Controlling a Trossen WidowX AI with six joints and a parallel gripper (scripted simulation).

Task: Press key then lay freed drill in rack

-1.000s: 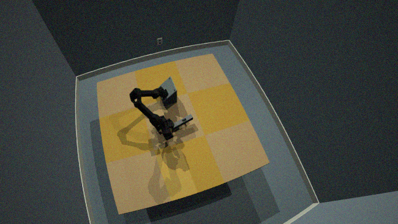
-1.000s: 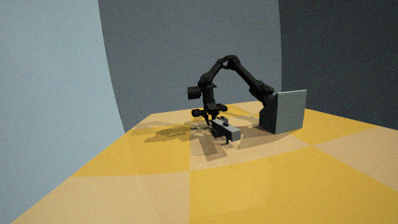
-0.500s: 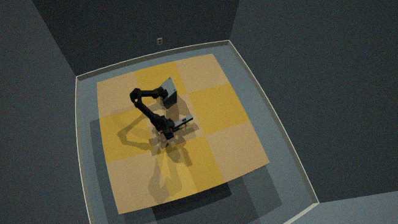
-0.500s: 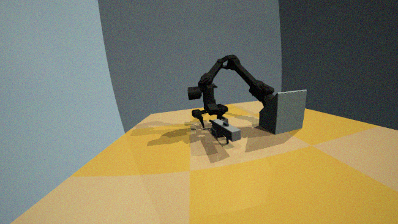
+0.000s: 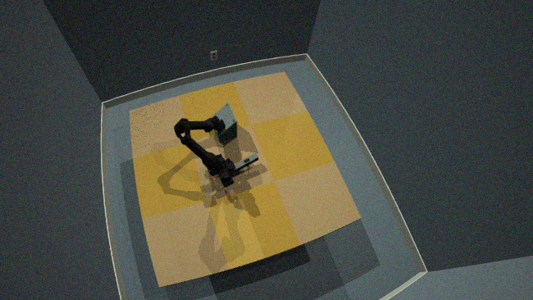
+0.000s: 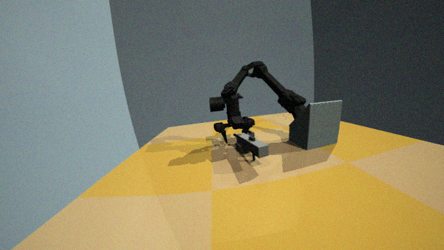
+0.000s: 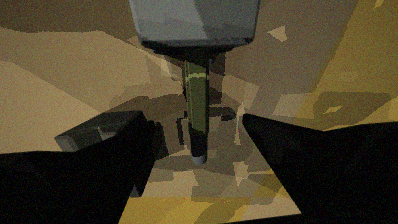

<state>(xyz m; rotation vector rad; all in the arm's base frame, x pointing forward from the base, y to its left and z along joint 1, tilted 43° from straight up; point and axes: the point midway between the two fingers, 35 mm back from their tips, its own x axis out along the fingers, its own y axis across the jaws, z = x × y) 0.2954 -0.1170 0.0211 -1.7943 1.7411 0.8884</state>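
My gripper tip is 4 cm to the right of the drill, 4 cm below it and 1 cm past it. The rest, counted from my gripper tip: grey block (14 cm to the left, 4 cm above, 2 cm behind); low box (7 cm behind, 3 cm to the right, 1 cm above); dark key (17 cm to the left, 4 cm above, 2 cm behind).
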